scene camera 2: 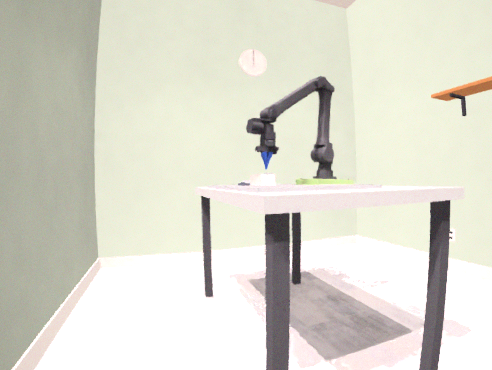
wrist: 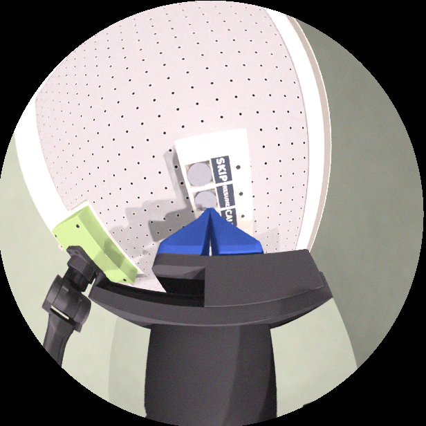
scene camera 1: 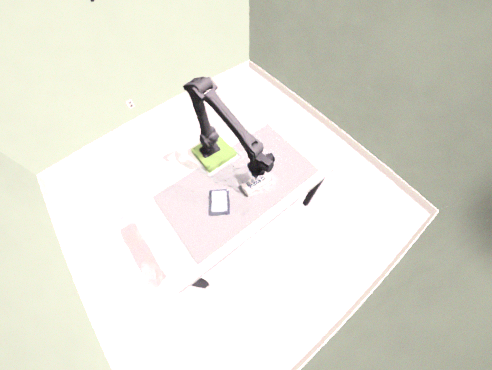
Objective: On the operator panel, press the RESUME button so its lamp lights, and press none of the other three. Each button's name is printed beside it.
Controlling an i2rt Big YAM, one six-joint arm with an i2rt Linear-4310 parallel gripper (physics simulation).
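Where they show: gripper, between the fingertips: (scene camera 2: pixel 266 169) (scene camera 1: pixel 256 177); arm's base, origin of its link: (scene camera 2: pixel 324 179) (scene camera 1: pixel 210 150).
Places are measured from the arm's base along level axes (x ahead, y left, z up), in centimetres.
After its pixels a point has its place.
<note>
The white operator panel (scene camera 1: pixel 245 189) @(x 38.2, y 2.6, z 2.6 cm) (scene camera 2: pixel 264 179) @(x 39.3, y 19.0, z 0.4 cm) (wrist: pixel 212 141) lies on the table. In the wrist view the grey round SKIP button (wrist: pixel 200 174) is at its far end, and the grey round RESUME button (wrist: pixel 204 199) is beside it, nearer my fingers. Their printed names stand to the right, with part of a label starting "CA" below. Small dark dots, the lamps, show right of the labels; none looks lit. My gripper (scene camera 2: pixel 266 168) @(x 36.2, y 11.8, z 5.1 cm) (wrist: pixel 209 213) is shut and empty, its blue tips pointing down, a little above the panel in the second scene view. The tips overlap the RESUME button's near edge in the wrist view. The fourth button is hidden.
A dark-framed flat tablet-like object (scene camera 1: pixel 219 202) (scene camera 2: pixel 243 184) lies on the table beside the panel. The green base plate (scene camera 1: pixel 224 151) @(x 6.6, y 7.2, z 0.3 cm) (scene camera 2: pixel 345 181) @(x -5.2, y 12.1, z -1.2 cm) (wrist: pixel 95 240) carries the arm's base at the table's back edge. The pink perforated mat (scene camera 1: pixel 200 235) @(x 45.9, y -32.7, z -2.4 cm) (wrist: pixel 210 60) lies under the panel.
</note>
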